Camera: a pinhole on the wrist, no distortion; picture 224 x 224 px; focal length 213.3 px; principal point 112.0 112.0 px. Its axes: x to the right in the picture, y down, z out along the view. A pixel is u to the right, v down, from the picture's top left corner.
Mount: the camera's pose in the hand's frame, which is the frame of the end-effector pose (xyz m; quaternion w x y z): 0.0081 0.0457 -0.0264 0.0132 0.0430 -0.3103 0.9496
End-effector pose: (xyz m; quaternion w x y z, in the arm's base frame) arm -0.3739 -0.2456 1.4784 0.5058 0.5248 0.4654 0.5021
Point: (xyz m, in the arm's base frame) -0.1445 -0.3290 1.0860
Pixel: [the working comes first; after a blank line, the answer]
In the camera's frame: 0.1221 0.2085 0.4554

169.2 209.6
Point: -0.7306 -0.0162 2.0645
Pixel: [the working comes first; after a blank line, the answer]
In the camera's frame: -0.2611 -0.2458 -0.5672

behind the camera
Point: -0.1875 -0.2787 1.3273
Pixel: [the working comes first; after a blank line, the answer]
In the camera's frame: 0.0571 0.0373 0.2848

154.8 139.9
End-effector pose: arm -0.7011 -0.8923 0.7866 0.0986 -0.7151 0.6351 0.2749
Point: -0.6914 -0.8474 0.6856
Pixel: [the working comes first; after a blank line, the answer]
In the camera's frame: 0.0055 -0.0089 0.1541

119.6 99.7
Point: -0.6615 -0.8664 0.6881
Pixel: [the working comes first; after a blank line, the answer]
In the camera's frame: -0.0123 0.0219 0.1545

95.0 142.2
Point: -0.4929 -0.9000 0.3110
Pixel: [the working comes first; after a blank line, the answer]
In the camera's frame: -0.2198 0.0518 0.5120

20.5 133.6
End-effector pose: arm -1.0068 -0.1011 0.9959 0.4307 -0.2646 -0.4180 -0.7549
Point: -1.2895 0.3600 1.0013
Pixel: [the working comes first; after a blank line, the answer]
In the camera's frame: 0.1012 0.0978 0.5754

149.5 148.2
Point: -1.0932 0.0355 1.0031
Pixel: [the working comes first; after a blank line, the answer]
In the camera's frame: 0.0321 0.0424 0.2066

145.1 155.8
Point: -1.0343 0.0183 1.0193
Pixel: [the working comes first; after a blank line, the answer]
In the camera's frame: 0.0407 -0.0052 0.1656

164.4 105.3
